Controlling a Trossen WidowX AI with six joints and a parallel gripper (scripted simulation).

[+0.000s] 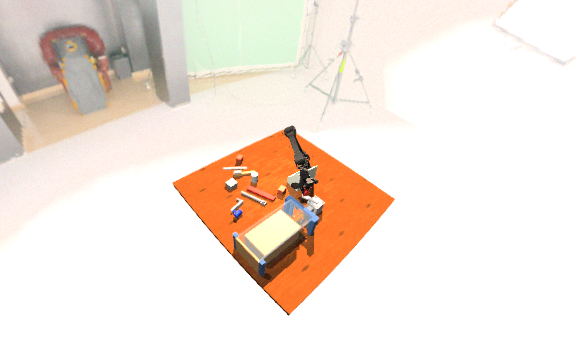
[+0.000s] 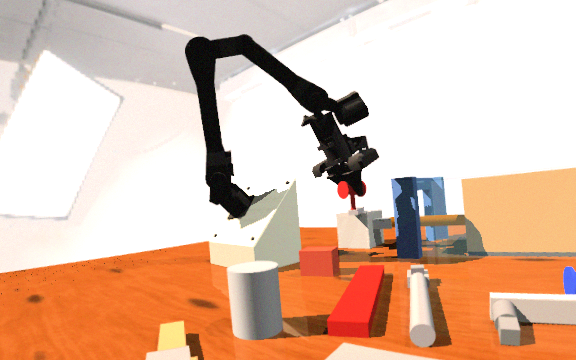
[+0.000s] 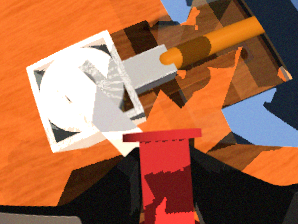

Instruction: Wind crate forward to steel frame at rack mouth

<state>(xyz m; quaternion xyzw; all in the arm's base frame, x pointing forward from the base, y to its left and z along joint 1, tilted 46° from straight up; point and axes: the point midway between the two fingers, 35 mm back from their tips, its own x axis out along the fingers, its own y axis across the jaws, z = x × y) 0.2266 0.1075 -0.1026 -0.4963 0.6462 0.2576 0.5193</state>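
My gripper tip is 12 cm short of the frame, 7 cm to the right of it and 3 cm above it. The rest, counted from my gripper tip: winch: 5 cm behind, 7 cm to the left, 10 cm below; red knob: 1 cm behind, 2 cm to the right; red bar: 14 cm ahead, 30 cm to the right, 13 cm below.
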